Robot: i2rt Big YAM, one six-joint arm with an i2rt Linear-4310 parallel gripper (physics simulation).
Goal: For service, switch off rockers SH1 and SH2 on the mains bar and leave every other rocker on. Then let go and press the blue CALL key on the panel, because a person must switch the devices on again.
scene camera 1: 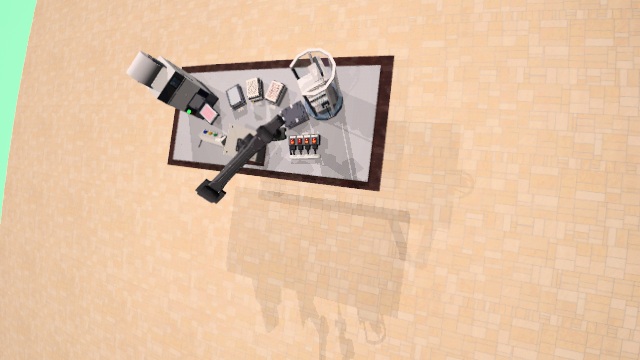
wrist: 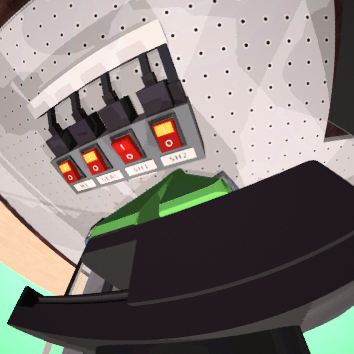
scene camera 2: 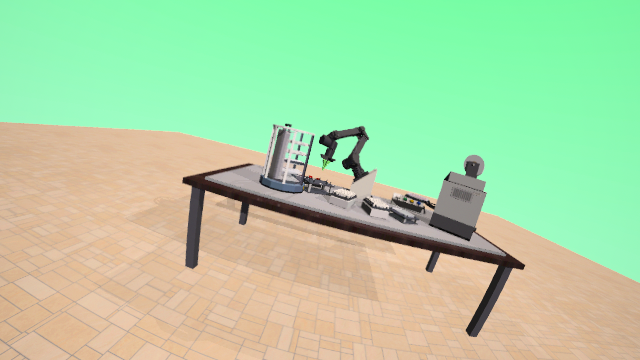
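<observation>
The grey mains bar carries a row of red rockers labelled H1, SEAL, SH1 and SH2. Rocker SH1 is plain red with no lit part. Rocker SH2 shows a lit yellow upper half, as do H1 and SEAL. My gripper is shut and empty, its green fingertips a little above the bar, just in front of the SH1 and SH2 labels. The key panel lies to the left, with the blue key at its end.
A tall carousel rack stands close behind the bar. Three tip boxes lie behind the arm. A grey machine stands at the table's far end. Black plugs sit behind the rockers.
</observation>
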